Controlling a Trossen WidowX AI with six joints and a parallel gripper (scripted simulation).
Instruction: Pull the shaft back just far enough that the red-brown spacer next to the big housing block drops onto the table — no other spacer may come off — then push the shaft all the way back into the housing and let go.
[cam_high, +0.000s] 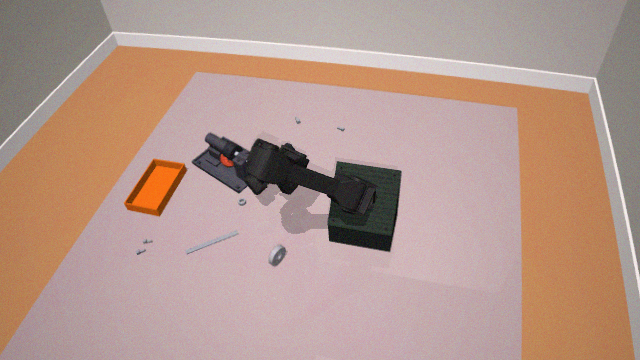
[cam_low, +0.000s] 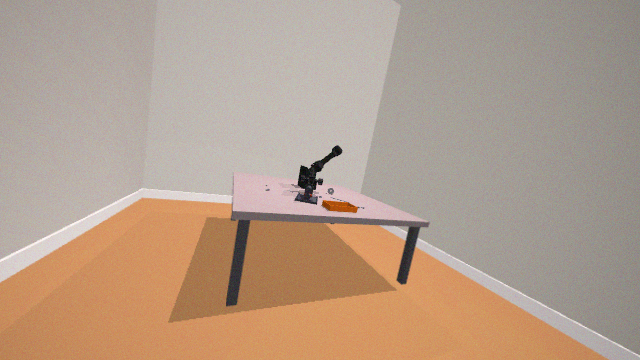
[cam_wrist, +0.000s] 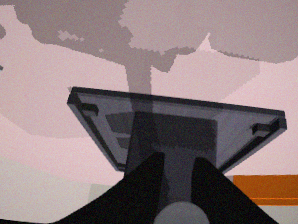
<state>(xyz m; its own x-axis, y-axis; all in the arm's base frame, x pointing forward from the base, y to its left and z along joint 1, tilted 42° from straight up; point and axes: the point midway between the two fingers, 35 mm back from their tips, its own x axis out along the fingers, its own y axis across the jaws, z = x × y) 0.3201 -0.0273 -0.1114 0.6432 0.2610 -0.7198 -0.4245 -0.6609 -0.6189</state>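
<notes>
The grey shaft lies 5 cm ahead of my gripper tip, 2 cm to the right of it and 3 cm above it. The rest, counted from my gripper tip: orange tray: 34 cm ahead, 9 cm to the left, 4 cm below; then red-brown spacer: 14 cm ahead, 7 cm to the right, 3 cm below; then small pin: 7 cm behind, 13 cm to the right, 5 cm below.
</notes>
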